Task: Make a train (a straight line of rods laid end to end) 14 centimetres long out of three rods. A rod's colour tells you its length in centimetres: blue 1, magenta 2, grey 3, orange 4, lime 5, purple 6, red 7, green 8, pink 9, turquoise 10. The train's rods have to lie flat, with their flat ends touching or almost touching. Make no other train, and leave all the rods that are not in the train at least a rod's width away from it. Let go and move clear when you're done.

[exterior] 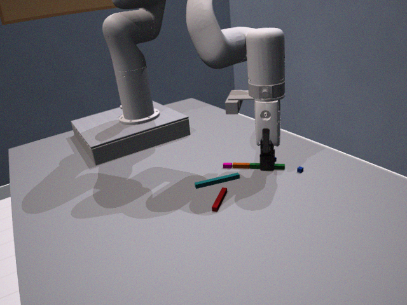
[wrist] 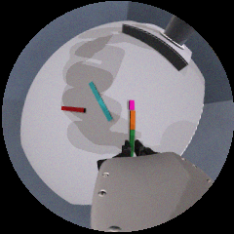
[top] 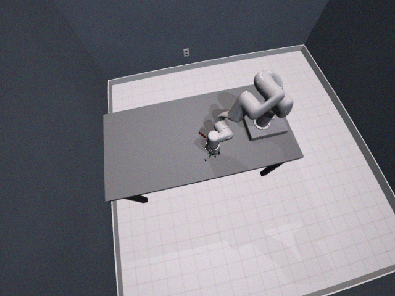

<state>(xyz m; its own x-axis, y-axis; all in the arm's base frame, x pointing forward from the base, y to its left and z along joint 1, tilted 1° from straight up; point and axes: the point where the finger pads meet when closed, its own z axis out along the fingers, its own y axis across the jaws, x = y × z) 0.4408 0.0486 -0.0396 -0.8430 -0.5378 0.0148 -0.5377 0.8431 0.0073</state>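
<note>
Right now my hand is 20 mm above the green rod. Round my hand: turquoise rod 120 mm to the right, 50 mm behind, 20 mm below; then orange rod 50 mm behind, 30 mm to the right, 20 mm below; then magenta rod 80 mm behind, 50 mm to the right, 20 mm below.
</note>
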